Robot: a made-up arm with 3 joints. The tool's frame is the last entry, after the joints.
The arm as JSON. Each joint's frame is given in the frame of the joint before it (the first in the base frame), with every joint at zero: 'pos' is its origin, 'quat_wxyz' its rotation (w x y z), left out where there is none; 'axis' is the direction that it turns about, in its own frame. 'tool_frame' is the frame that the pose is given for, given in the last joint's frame.
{
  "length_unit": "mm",
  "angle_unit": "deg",
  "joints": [
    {
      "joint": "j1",
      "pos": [
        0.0,
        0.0,
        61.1
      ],
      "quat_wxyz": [
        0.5,
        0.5,
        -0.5,
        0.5
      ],
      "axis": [
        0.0,
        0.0,
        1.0
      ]
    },
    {
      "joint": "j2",
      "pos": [
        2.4,
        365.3,
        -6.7
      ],
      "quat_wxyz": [
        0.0,
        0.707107,
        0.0,
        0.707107
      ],
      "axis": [
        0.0,
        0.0,
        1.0
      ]
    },
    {
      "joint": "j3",
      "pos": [
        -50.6,
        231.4,
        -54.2
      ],
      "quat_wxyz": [
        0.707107,
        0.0,
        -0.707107,
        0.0
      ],
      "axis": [
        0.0,
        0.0,
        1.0
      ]
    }
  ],
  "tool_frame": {
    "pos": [
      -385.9,
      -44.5,
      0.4
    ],
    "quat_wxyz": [
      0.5,
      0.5,
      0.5,
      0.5
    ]
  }
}
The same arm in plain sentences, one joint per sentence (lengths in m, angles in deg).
The arm has three revolute joints in a row. What follows holds with every joint at zero, and every direction is one of the base frame's. Joint 1 lies 0.0611 m along +z from the base frame's origin and turns about -y. Joint 2 lies 0.3653 m along -x and 0.0067 m along +y and 0.0024 m along +z from joint 1 and turns about +z. Joint 3 lies 0.2314 m along +x and 0.0506 m along +y and 0.0542 m along -z from joint 2 and turns about +y. The tool frame, which is the frame that the pose is given for, lies 0.0445 m along -x and 0.0004 m along +y and 0.3859 m along -z from joint 3; its axes are parallel to the base frame's.
